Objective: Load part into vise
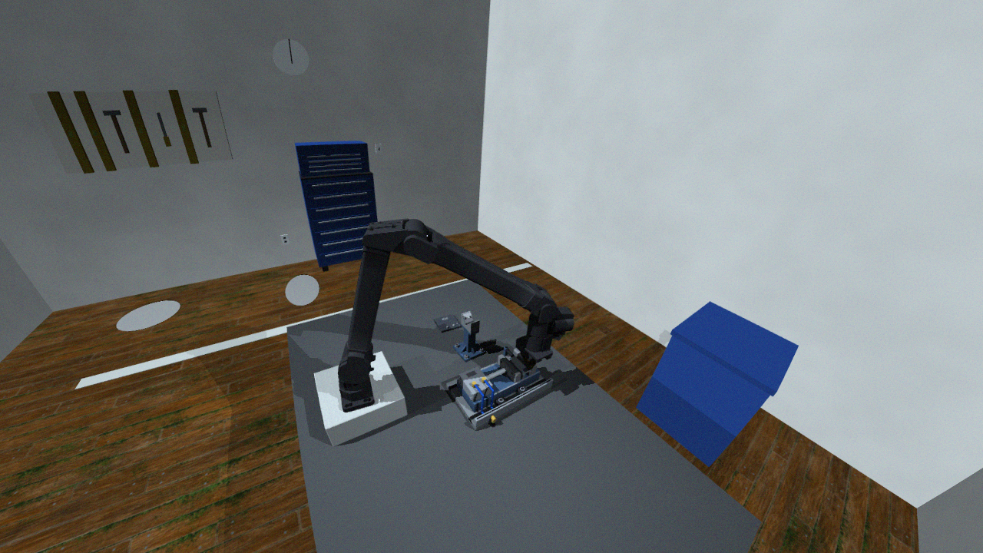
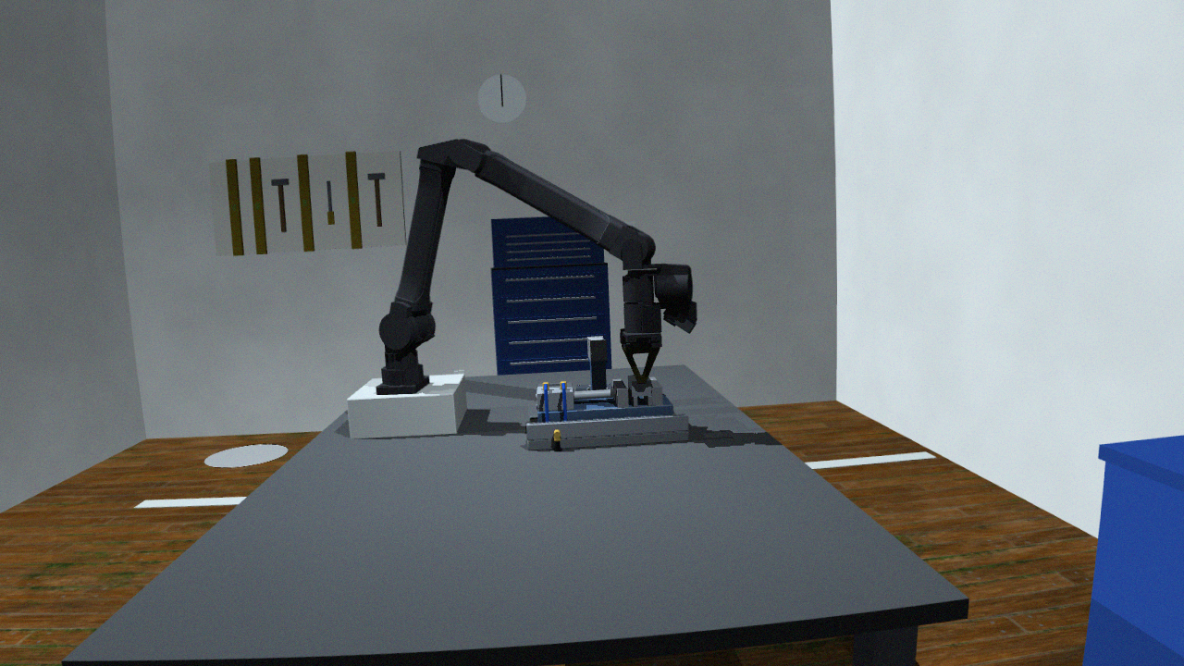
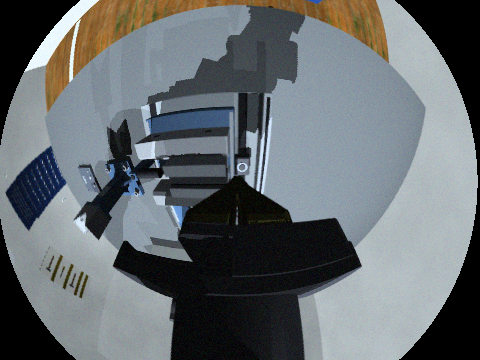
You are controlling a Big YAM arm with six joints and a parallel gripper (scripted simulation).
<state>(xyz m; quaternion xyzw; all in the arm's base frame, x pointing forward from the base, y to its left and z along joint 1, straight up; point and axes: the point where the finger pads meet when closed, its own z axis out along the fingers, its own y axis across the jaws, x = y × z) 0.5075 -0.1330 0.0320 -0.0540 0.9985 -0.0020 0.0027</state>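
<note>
My hand is 40 mm to the right of the part and 10 mm above it. The rest, counted from my hand: air cylinder: 170 mm behind, 40 mm to the left, 40 mm below; vise: 80 mm below, 80 mm behind, 50 mm to the left.
</note>
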